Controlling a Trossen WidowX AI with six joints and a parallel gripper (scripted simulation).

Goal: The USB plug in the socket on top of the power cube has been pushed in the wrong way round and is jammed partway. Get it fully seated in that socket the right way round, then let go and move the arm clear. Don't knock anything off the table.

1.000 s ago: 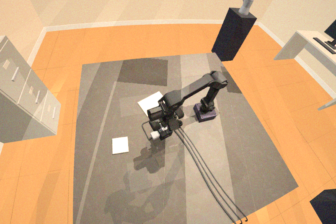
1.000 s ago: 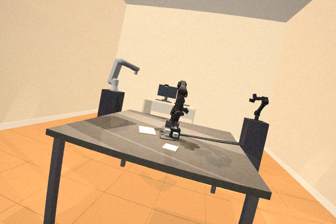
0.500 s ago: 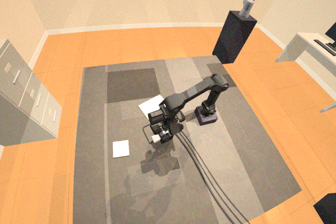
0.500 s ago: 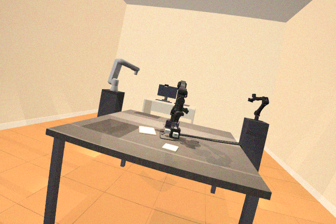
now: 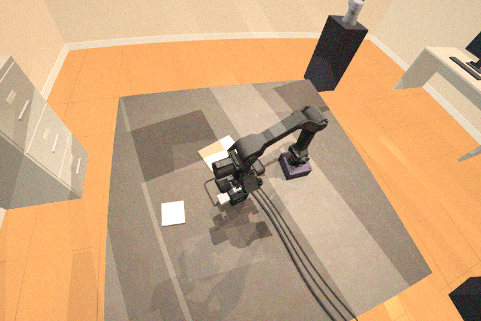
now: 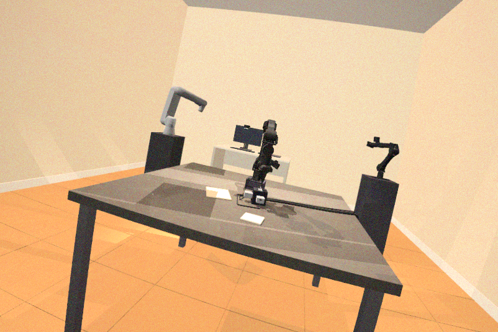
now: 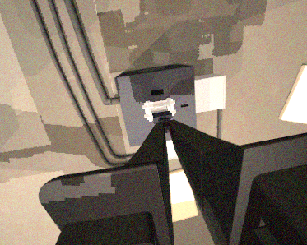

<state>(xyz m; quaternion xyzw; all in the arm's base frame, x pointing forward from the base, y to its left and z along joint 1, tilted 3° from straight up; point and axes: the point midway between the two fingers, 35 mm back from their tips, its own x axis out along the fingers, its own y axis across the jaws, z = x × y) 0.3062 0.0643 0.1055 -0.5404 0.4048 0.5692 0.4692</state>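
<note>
Now: gripper tip 20 mm above the USB plug. From my gripper tip the other things lie so: white sheet (10 mm ahead, 230 mm to the right, 120 mm below).
</note>
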